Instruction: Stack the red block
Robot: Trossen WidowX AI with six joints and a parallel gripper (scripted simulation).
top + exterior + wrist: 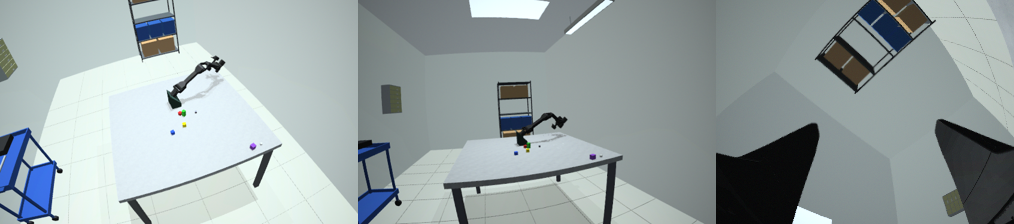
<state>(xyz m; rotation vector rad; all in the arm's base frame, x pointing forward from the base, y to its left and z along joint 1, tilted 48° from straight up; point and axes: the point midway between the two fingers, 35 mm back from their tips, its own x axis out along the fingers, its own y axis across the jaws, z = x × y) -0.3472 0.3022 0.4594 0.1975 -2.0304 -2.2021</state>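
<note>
My gripper tip is now 57 cm short of the red block, 53 cm to the left of it and 16 cm above it. The rest, counted from my gripper tip: small white object 116 cm ahead, 16 cm below, 5 cm to the right; yellow block 72 cm ahead, 54 cm to the right, 16 cm below; blue block 77 cm ahead, 65 cm to the right, 16 cm below.
</note>
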